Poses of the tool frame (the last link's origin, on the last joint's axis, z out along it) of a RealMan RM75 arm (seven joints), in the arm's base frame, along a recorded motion.
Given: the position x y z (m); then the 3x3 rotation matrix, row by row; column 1 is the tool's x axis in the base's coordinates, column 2 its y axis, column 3 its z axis. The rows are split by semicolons.
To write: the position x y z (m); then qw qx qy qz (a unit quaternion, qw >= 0). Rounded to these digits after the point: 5 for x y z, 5 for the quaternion.
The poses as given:
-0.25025 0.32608 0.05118; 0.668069 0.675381 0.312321; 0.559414 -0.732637 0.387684; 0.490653 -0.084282 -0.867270
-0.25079 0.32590 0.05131; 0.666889 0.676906 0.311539; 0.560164 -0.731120 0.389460; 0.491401 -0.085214 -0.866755
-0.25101 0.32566 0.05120; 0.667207 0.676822 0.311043; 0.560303 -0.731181 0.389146; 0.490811 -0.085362 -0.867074
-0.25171 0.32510 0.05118; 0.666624 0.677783 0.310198; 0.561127 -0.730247 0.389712; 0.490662 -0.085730 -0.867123
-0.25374 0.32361 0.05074; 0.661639 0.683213 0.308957; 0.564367 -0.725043 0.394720; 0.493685 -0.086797 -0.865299
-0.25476 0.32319 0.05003; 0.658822 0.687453 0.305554; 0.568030 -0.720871 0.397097; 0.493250 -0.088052 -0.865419
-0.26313 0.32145 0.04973; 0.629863 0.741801 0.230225; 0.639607 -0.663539 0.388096; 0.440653 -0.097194 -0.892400
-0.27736 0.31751 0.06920; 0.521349 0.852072 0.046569; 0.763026 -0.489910 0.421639; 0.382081 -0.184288 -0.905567
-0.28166 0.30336 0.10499; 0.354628 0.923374 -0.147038; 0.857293 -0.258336 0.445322; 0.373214 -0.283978 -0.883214
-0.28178 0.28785 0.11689; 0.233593 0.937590 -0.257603; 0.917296 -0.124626 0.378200; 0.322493 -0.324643 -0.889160
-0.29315 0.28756 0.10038; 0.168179 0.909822 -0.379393; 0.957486 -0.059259 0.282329; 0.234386 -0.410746 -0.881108
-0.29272 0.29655 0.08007; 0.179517 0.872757 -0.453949; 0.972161 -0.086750 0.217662; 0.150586 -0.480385 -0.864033
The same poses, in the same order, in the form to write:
-0.25025 0.32608 0.05118 0.13054 -0.90388 -0.34153 -0.22209
-0.25079 0.32590 0.05131 0.13135 -0.90343 -0.34232 -0.22219
-0.25101 0.32566 0.05120 0.13129 -0.90353 -0.34230 -0.22187
-0.25171 0.32510 0.05118 0.13158 -0.90333 -0.34287 -0.22164
-0.25374 0.32361 0.05074 0.13351 -0.90166 -0.34591 -0.22254
-0.25476 0.32319 0.05003 0.13466 -0.90071 -0.34847 -0.22172
-0.26313 0.32145 0.04973 0.13594 -0.89244 -0.38697 -0.18793
-0.27736 0.31751 0.06920 0.17739 -0.85394 -0.47284 -0.12549
-0.28166 0.30336 0.10499 0.23080 -0.78996 -0.56353 -0.07158
-0.28178 0.28785 0.11689 0.23442 -0.74956 -0.61866 -0.02164
-0.29315 0.28756 0.10038 0.23865 -0.72604 -0.64298 0.04993
-0.29272 0.29655 0.08007 0.23913 -0.72978 -0.63201 0.10392

